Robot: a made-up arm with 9 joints. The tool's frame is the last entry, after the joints.
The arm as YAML. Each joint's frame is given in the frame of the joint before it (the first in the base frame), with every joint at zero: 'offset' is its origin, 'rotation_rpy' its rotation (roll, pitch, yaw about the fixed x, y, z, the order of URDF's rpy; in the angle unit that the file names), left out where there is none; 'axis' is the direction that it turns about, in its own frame. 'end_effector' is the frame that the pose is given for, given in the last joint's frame.
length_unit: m
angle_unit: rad
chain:
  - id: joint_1
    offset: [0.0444, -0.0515, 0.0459]
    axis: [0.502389, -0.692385, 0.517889]
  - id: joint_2
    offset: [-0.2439, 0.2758, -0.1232]
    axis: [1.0, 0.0, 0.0]
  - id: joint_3
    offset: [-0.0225, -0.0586, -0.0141]
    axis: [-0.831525, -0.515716, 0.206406]
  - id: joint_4
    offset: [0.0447, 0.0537, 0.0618]
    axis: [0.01, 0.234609, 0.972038]
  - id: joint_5
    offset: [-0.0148, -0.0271, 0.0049]
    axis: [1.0, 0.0, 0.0]
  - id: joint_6
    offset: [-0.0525, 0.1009, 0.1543]
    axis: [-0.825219, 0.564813, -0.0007]
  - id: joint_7
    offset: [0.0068, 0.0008, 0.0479]
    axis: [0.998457, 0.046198, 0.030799]
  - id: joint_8
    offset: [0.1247, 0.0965, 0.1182]
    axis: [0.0, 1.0, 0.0]
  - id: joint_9
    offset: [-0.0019, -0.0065, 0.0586]
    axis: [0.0, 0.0, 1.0]
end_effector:
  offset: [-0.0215, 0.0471, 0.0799]
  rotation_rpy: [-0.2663, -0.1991, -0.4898]
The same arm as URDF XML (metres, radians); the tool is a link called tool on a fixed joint. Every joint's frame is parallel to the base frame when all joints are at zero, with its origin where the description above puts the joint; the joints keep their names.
<robot name="arm">
  <joint name="tool_joint" type="fixed">
    <parent link="link9"/>
    <child link="tool"/>
    <origin xyz="-0.0215 0.0471 0.0799" rpy="-0.2663 -0.1991 -0.4898"/>
  </joint>
  <joint name="joint_9" type="continuous">
    <parent link="link8"/>
    <child link="link9"/>
    <origin xyz="-0.0019 -0.0065 0.0586" rpy="0 0 0"/>
    <axis xyz="0 0 1"/>
  </joint>
  <joint name="joint_8" type="continuous">
    <parent link="link7"/>
    <child link="link8"/>
    <origin xyz="0.1247 0.0965 0.1182" rpy="0 0 0"/>
    <axis xyz="0 1 0"/>
  </joint>
  <joint name="joint_7" type="continuous">
    <parent link="link6"/>
    <child link="link7"/>
    <origin xyz="0.0068 0.0008 0.0479" rpy="0 0 0"/>
    <axis xyz="0.998457 0.046198 0.030799"/>
  </joint>
  <joint name="joint_6" type="continuous">
    <parent link="link5"/>
    <child link="link6"/>
    <origin xyz="-0.0525 0.1009 0.1543" rpy="0 0 0"/>
    <axis xyz="-0.825219 0.564813 -0.0007"/>
  </joint>
  <joint name="joint_5" type="continuous">
    <parent link="link4"/>
    <child link="link5"/>
    <origin xyz="-0.0148 -0.0271 0.0049" rpy="0 0 0"/>
    <axis xyz="1 0 0"/>
  </joint>
  <joint name="joint_4" type="continuous">
    <parent link="link3"/>
    <child link="link4"/>
    <origin xyz="0.0447 0.0537 0.0618" rpy="0 0 0"/>
    <axis xyz="0.01 0.234609 0.972038"/>
  </joint>
  <joint name="joint_3" type="continuous">
    <parent link="link2"/>
    <child link="link3"/>
    <origin xyz="-0.0225 -0.0586 -0.0141" rpy="0 0 0"/>
    <axis xyz="-0.831525 -0.515716 0.206406"/>
  </joint>
  <joint name="joint_2" type="continuous">
    <parent link="link1"/>
    <child link="link2"/>
    <origin xyz="-0.2439 0.2758 -0.1232" rpy="0 0 0"/>
    <axis xyz="1 0 0"/>
  </joint>
  <joint name="joint_1" type="continuous">
    <parent link="base"/>
    <child link="link1"/>
    <origin xyz="0.0444 -0.0515 0.0459" rpy="0 0 0"/>
    <axis xyz="0.502389 -0.692385 0.517889"/>
  </joint>
  <link name="base"/>
  <link name="link1"/>
  <link name="link2"/>
  <link name="link3"/>
  <link name="link4"/>
  <link name="link5"/>
  <link name="link6"/>
  <link name="link7"/>
  <link name="link8"/>
  <link name="link9"/>
  <link name="tool"/>
</robot>

